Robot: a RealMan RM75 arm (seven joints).
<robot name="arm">
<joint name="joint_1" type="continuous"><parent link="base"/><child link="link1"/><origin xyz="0 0 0.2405"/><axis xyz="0 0 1"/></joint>
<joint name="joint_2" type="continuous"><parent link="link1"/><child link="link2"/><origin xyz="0 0 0"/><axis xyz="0 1 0"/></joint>
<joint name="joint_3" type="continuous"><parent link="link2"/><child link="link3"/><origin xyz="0 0 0.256"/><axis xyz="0 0 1"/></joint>
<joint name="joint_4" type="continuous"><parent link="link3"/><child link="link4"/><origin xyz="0 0 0"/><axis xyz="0 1 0"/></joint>
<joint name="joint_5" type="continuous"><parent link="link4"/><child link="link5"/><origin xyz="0 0 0.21"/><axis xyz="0 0 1"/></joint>
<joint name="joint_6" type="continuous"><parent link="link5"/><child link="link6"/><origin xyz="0 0 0"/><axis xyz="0 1 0"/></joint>
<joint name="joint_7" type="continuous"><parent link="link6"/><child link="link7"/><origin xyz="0 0 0.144"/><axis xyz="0 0 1"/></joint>
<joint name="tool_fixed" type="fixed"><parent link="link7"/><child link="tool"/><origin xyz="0 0 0"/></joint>
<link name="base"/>
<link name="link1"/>
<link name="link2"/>
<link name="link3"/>
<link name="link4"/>
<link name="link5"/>
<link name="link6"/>
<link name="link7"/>
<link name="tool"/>
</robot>
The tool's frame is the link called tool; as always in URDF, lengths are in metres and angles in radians. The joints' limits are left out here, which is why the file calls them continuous.
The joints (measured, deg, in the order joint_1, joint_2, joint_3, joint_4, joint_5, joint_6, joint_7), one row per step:
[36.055 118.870 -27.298 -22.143 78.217 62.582 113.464]
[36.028 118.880 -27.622 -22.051 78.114 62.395 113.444]
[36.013 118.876 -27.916 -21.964 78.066 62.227 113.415]
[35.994 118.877 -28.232 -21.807 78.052 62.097 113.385]
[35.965 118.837 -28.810 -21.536 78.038 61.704 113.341]
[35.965 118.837 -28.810 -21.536 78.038 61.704 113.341]
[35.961 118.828 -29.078 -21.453 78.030 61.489 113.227]
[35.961 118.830 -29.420 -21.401 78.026 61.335 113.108]
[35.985 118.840 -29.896 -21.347 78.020 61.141 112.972]
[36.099 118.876 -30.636 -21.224 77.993 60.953 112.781]
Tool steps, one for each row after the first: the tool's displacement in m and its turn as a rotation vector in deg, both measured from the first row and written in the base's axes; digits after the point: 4 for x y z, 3 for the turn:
[0.0003 -0.0005 -0.0013 -0.302 -0.287 -0.030]
[0.0006 -0.0008 -0.0024 -0.538 -0.531 -0.047]
[0.0008 -0.0013 -0.0037 -0.830 -0.701 -0.061]
[0.0016 -0.0019 -0.0057 -1.270 -1.118 -0.205]
[0.0016 -0.0019 -0.0057 -1.270 -1.118 -0.205]
[0.0019 -0.0020 -0.0066 -1.416 -1.419 -0.214]
[0.0019 -0.0022 -0.0075 -1.614 -1.738 -0.120]
[0.0017 -0.0024 -0.0088 -1.896 -2.154 0.043]
[0.0006 -0.0025 -0.0113 -2.426 -2.706 0.440]

